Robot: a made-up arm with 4 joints.
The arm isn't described. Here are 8 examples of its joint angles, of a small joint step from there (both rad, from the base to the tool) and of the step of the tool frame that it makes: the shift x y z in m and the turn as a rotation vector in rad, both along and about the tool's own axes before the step.
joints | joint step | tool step
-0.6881 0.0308 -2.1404 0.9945 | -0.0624 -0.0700 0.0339 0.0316 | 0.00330 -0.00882 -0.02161 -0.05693 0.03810 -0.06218
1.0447 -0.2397 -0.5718 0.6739 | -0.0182 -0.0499 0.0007 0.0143 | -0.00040 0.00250 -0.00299 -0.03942 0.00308 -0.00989
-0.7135 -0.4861 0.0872 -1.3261 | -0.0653 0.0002 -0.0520 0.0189 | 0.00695 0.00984 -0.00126 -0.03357 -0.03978 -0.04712
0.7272 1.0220 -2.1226 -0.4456 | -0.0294 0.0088 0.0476 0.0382 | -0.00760 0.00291 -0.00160 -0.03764 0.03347 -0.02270
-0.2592 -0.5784 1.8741 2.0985 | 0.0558 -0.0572 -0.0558 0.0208 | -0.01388 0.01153 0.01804 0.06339 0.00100 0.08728
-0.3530 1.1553 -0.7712 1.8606 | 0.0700 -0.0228 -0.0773 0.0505 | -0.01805 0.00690 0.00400 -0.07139 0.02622 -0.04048
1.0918 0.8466 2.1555 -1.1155 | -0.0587 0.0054 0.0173 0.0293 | 0.00159 0.01444 -0.01359 0.05368 0.02172 -0.03402
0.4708 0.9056 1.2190 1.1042 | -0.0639 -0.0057 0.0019 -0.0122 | 0.00359 0.01378 -0.01977 0.02637 0.03548 0.03960
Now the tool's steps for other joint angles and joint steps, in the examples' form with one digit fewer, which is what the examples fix.
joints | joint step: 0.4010 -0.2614 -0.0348 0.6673 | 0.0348 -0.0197 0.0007 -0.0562
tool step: 0.0034 0.0036 0.0109 -0.0443 -0.0323 0.0669
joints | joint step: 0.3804 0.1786 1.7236 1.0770 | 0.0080 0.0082 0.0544 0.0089
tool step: 0.0031 -0.0072 0.0009 -0.0151 0.0020 -0.0585
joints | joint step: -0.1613 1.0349 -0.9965 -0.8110 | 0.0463 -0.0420 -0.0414 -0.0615
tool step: 0.0141 0.0025 -0.0042 0.0565 0.0023 0.0597
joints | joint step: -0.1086 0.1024 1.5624 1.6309 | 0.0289 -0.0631 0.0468 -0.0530
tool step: 0.0006 -0.0042 0.0261 0.0756 -0.0864 -0.0085
